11 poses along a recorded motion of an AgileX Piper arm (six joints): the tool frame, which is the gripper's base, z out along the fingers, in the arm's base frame.
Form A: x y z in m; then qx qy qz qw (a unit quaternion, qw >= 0).
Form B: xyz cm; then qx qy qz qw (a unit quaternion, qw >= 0). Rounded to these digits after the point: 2 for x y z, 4 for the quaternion.
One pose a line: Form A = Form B
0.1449 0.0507 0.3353 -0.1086 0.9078 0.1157 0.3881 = 14.49 5.07 33.53 -0.1086 0.9078 0.1157 0.3881
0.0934 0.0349 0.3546 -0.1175 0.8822 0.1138 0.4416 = 9.34 3.49 35.46 -0.1175 0.8822 0.1138 0.4416
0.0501 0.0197 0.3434 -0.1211 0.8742 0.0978 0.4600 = 5.01 1.97 34.34 -0.1211 0.8742 0.0978 0.4600
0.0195 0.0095 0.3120 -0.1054 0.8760 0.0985 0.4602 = 1.95 0.95 31.20 -0.1054 0.8760 0.0985 0.4602
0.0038 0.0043 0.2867 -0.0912 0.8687 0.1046 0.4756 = 0.38 0.43 28.67 -0.0912 0.8687 0.1046 0.4756
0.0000 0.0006 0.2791 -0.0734 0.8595 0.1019 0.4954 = 0.00 0.06 27.91 -0.0734 0.8595 0.1019 0.4954
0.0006 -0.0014 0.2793 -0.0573 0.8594 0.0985 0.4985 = 0.06 -0.14 27.93 -0.0573 0.8594 0.0985 0.4985
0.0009 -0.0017 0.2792 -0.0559 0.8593 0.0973 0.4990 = 0.09 -0.17 27.92 -0.0559 0.8593 0.0973 0.4990
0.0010 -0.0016 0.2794 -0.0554 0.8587 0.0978 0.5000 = 0.10 -0.16 27.94 -0.0554 0.8587 0.0978 0.5000
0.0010 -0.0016 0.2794 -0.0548 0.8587 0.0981 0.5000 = 0.10 -0.16 27.94 -0.0548 0.8587 0.0981 0.5000
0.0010 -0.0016 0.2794 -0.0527 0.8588 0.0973 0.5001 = 0.10 -0.16 27.94 -0.0527 0.8588 0.0973 0.5001
